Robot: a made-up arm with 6 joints. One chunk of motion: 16 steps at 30 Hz.
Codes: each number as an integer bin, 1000 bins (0 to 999) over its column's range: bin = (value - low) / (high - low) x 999, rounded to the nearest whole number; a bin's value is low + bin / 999 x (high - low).
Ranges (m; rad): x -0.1..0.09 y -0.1..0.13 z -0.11..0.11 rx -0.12..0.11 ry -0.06..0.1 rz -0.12..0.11
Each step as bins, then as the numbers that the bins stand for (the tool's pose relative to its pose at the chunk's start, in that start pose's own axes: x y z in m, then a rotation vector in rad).
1 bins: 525 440 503 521 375 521
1 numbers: -0.0002 0.0013 0.0008 -0.0001 0.0001 -0.0001
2 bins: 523 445 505 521 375 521
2 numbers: -0.0005 0.0025 0.0012 -0.0001 0.0001 -0.0001
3 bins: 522 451 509 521 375 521
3 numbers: -0.0007 0.0038 0.0021 -0.0001 0.0001 -0.0001
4 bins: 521 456 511 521 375 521
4 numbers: -0.0009 0.0050 0.0025 -0.0001 0.0001 -0.0001
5 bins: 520 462 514 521 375 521
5 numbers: -0.0011 0.0064 0.0032 -0.0001 0.0001 -0.0001
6 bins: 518 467 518 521 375 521
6 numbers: -0.0015 0.0075 0.0041 -0.0001 0.0001 -0.0001
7 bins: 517 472 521 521 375 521
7 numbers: -0.0017 0.0087 0.0047 -0.0001 0.0001 -0.0001
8 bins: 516 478 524 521 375 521
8 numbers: -0.0019 0.0101 0.0054 -0.0001 0.0001 -0.0001
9 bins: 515 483 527 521 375 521
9 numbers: -0.0021 0.0112 0.0061 -0.0001 0.0001 -0.0001
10 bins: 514 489 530 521 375 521
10 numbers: -0.0022 0.0126 0.0067 -0.0001 0.0001 -0.0001
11 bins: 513 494 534 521 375 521
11 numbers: -0.0024 0.0137 0.0076 -0.0001 0.0001 -0.0001
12 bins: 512 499 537 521 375 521
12 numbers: -0.0026 0.0149 0.0083 -0.0001 0.0001 -0.0001
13 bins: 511 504 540 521 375 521
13 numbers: -0.0028 0.0160 0.0089 -0.0001 0.0001 -0.0001
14 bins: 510 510 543 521 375 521
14 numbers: -0.0030 0.0174 0.0096 -0.0001 0.0001 -0.0001
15 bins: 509 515 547 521 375 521
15 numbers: -0.0032 0.0186 0.0105 -0.0001 0.0001 -0.0001
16 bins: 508 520 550 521 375 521
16 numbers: -0.0034 0.0197 0.0111 -0.0001 0.0001 -0.0001
